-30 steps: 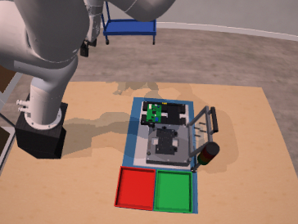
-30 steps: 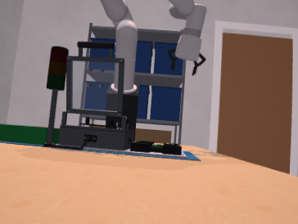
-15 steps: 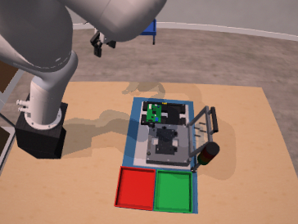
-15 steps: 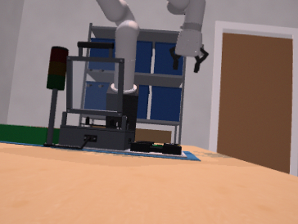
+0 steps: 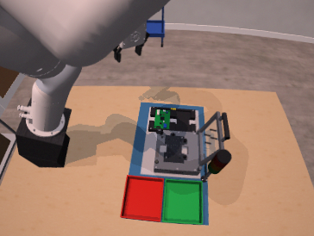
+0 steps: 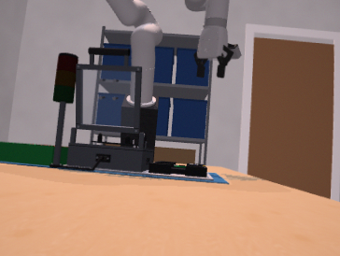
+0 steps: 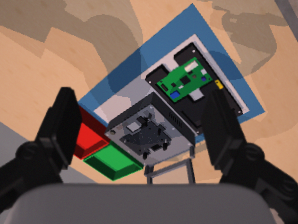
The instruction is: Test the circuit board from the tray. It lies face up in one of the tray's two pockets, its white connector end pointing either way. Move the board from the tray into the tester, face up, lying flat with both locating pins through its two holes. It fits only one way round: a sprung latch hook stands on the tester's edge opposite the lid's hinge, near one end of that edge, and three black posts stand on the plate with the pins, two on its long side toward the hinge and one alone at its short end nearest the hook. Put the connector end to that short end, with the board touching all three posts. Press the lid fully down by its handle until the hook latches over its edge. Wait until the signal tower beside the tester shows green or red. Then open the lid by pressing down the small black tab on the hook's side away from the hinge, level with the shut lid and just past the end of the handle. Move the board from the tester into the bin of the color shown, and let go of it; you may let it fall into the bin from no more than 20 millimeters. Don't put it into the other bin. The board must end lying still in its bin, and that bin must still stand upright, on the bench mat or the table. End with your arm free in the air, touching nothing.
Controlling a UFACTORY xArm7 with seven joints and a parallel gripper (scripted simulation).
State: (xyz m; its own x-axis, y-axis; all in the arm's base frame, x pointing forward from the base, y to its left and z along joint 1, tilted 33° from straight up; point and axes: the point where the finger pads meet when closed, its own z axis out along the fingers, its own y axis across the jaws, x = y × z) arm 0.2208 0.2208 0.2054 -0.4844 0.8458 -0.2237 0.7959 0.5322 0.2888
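My hand is 310 mm above the green circuit board, 120 mm short of it and 100 mm to the left of it. From my hand the other things lie so: tester's clear lid 310 mm to the right, 260 mm ahead, 140 mm below; then tester's plate 280 mm to the right, 260 mm below, 140 mm ahead; then latch hook 240 mm below, 210 mm to the right, 90 mm ahead.
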